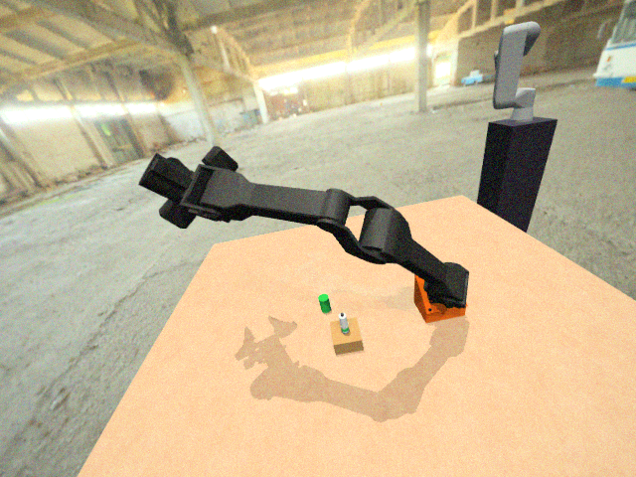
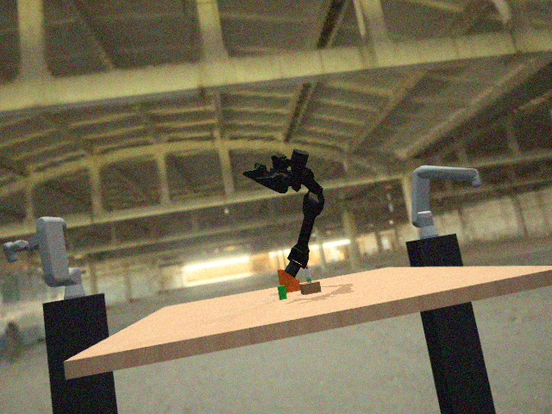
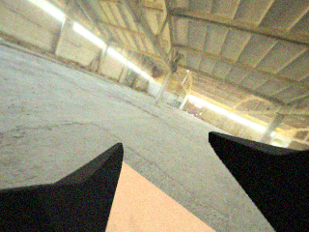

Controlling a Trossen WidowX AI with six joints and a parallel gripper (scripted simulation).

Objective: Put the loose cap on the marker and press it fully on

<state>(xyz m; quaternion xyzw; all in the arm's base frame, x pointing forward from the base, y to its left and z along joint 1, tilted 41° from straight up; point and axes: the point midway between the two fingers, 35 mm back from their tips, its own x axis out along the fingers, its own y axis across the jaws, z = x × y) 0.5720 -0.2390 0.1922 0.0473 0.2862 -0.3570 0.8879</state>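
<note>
My gripper tip is 410 mm above the green cap, 250 mm past it and 40 mm to the right of it. Round my gripper tip: holder block 410 mm below, 310 mm behind, 150 mm to the left.
</note>
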